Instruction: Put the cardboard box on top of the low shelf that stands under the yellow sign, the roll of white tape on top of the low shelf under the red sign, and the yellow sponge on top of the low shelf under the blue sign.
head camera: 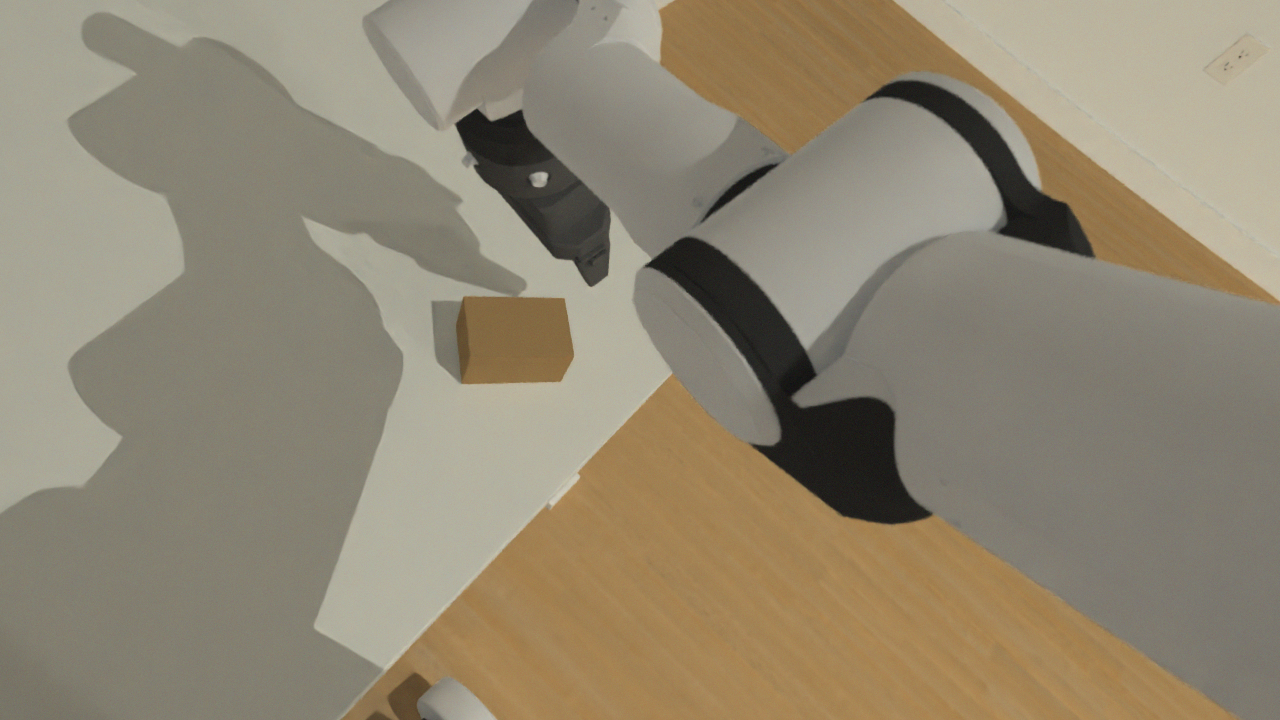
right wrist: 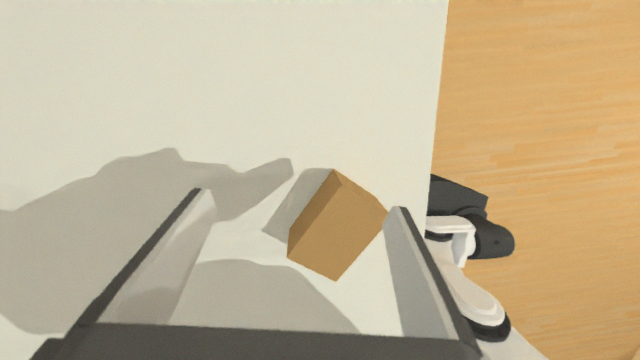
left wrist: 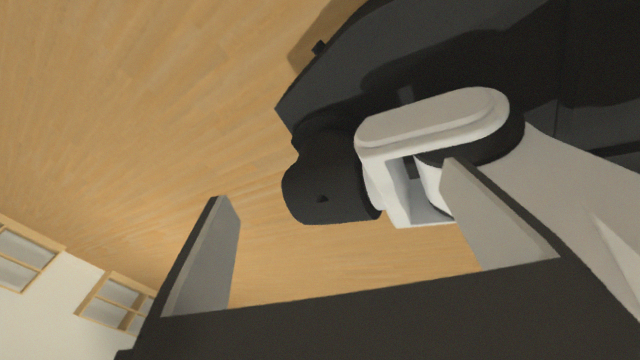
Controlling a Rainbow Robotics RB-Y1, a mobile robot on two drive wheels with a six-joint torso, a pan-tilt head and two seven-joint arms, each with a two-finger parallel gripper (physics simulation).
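Places are measured from the robot's base along level axes (x back, y right, z up), in centimetres.
Pixels of known places: left gripper, between the fingertips: (left wrist: 336, 191); right gripper, between the fingertips: (head camera: 558, 233) (right wrist: 302, 208).
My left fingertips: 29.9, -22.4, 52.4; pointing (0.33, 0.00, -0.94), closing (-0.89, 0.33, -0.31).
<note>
Behind a point stands the place of what it marks, as x, y, z.
The brown cardboard box (head camera: 514, 340) @[-25.0, 37.7, 77.1] (right wrist: 340, 227) @[-25.7, 40.1, 77.1] rests on the white table near its edge. My right gripper (right wrist: 302, 208) @[-29.2, 44.9, 82.5] is open and empty above the table. In the right wrist view the box shows between its fingers, nearer the right-hand finger; in the head view the dark gripper (head camera: 592, 268) is just above the box in the picture, apart from it. My left gripper (left wrist: 336, 191) @[29.9, -22.4, 52.4] is open and empty over the wooden floor. The roll of tape, the yellow sponge, the low shelves and the signs do not show.
The white table top (head camera: 420, 528) @[-17.9, 23.0, 72.1] (right wrist: 250, 75) @[-33.8, 53.2, 72.1] ends in a straight edge, with wooden floor (head camera: 716, 582) @[10.5, 76.2, 0.1] (right wrist: 540, 100) @[84.9, 56.8, 0.1] beyond it. My dark base (left wrist: 450, 55) @[21.8, -12.0, 17.0] is close to the left gripper. Window frames (left wrist: 115, 300) @[486.1, 150.4, 28.3] show at lower left in the left wrist view. Large arm shadows lie on the table.
</note>
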